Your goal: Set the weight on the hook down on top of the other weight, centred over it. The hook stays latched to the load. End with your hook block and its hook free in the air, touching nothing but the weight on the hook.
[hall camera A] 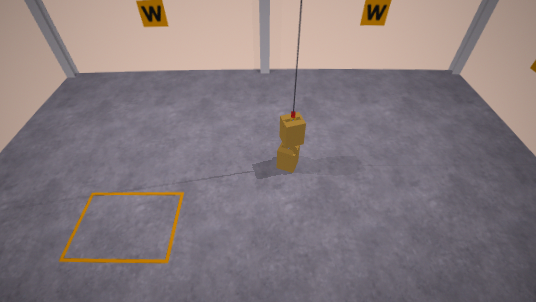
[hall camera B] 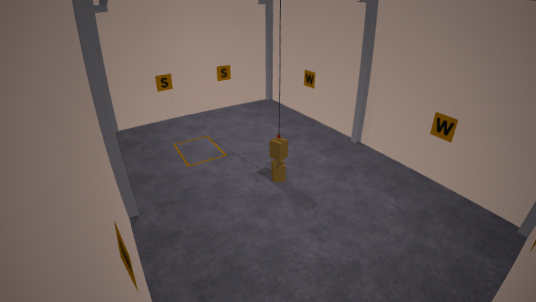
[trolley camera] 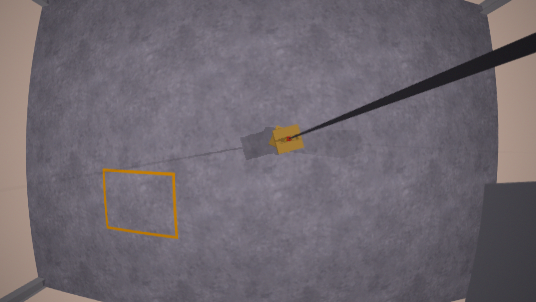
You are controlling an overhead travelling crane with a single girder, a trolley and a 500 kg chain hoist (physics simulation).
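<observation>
My hook block [hall camera A: 293, 114] [hall camera B: 279, 136] [trolley camera: 288, 138], small and red, is latched to the upper ochre weight [hall camera A: 293, 132] [hall camera B: 278, 149] [trolley camera: 294, 144], which hangs upright. The other ochre weight [hall camera A: 287, 160] [hall camera B: 278, 172] [trolley camera: 272, 142] stands on the floor beneath it, turned differently. In hall camera A the upper weight sits slightly right of the lower one; in hall camera B they line up closely. A slight gap seems to show between them. In the trolley camera the upper weight hides most of the lower one, whose corners show at its left.
An orange outlined rectangle [hall camera A: 175, 227] [hall camera B: 216, 146] [trolley camera: 175, 205] lies on the floor, to the left of the weights in all three views. Shadows fall on the floor on both sides of the weights. Walls with grey columns [hall camera A: 264, 37] [hall camera B: 364, 75] surround the floor.
</observation>
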